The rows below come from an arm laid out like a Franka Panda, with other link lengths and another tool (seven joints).
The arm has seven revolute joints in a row. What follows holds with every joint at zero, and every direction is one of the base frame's. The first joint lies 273.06 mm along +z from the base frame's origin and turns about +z. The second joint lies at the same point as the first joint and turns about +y. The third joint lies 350.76 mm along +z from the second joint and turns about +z. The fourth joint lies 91.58 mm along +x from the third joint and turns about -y. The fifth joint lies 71.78 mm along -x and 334.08 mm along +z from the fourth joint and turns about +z. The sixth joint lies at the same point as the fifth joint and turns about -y. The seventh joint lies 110 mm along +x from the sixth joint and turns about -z. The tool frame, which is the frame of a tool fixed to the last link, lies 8 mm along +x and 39 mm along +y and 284.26 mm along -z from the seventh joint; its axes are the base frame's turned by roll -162.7, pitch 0 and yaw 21.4 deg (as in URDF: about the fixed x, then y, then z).
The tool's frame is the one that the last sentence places.
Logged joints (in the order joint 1, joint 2, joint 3, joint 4, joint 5, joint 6, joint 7), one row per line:
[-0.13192 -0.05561 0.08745 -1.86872 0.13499 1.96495 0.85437]
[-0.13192 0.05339 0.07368 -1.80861 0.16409 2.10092 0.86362]
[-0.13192 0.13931 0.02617 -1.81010 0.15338 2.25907 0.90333]
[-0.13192 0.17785 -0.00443 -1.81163 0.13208 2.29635 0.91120]
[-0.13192 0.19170 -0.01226 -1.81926 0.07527 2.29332 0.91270]
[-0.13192 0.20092 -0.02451 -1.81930 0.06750 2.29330 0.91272]
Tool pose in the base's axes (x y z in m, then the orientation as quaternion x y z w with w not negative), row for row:
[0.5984 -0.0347 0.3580 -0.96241 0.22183 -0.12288 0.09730]
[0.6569 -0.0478 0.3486 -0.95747 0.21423 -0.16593 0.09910]
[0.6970 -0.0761 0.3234 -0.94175 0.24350 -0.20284 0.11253]
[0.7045 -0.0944 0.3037 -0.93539 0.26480 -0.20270 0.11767]
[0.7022 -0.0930 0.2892 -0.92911 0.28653 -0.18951 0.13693]
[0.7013 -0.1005 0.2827 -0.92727 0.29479 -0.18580 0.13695]
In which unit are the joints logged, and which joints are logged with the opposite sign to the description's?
The joints are logged in radians. Opposite sign: joint 5.
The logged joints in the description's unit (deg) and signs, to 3 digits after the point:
[-7.558 -3.186 5.011 -107.070 -7.734 112.583 48.952]
[-7.558 3.059 4.222 -103.626 -9.402 120.374 49.482]
[-7.558 7.982 1.499 -103.711 -8.788 129.435 51.757]
[-7.558 10.190 -0.254 -103.799 -7.568 131.571 52.208]
[-7.558 10.984 -0.702 -104.236 -4.313 131.398 52.294]
[-7.558 11.512 -1.404 -104.238 -3.867 131.396 52.295]

